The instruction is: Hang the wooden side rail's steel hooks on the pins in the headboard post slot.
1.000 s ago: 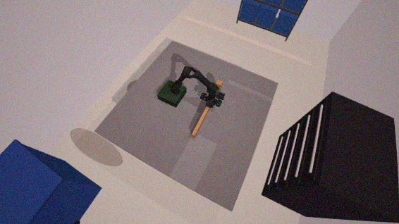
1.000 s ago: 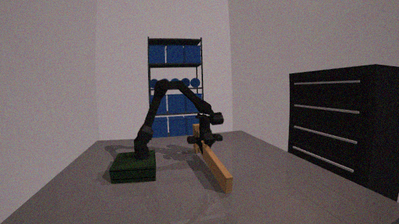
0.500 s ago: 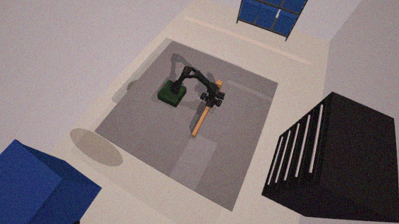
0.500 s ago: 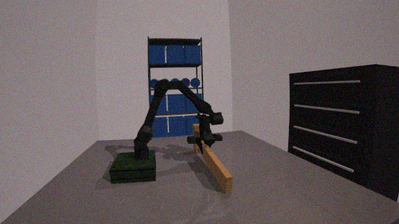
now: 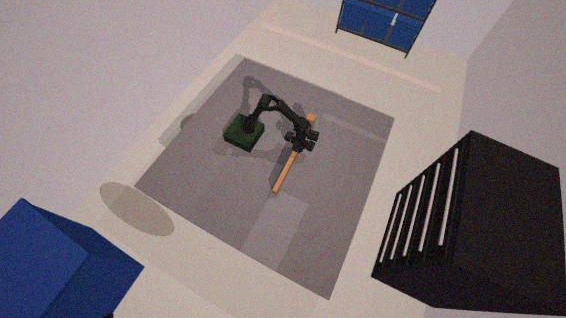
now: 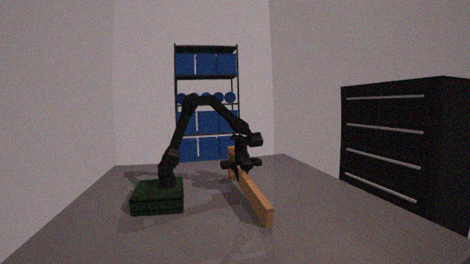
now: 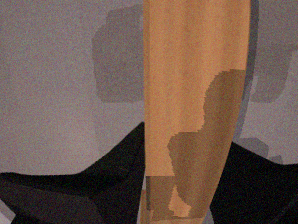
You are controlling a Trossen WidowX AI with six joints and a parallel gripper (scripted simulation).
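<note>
My gripper tip is 16 cm to the right of the headboard post, 4 cm below it and 2 cm short of it.
</note>
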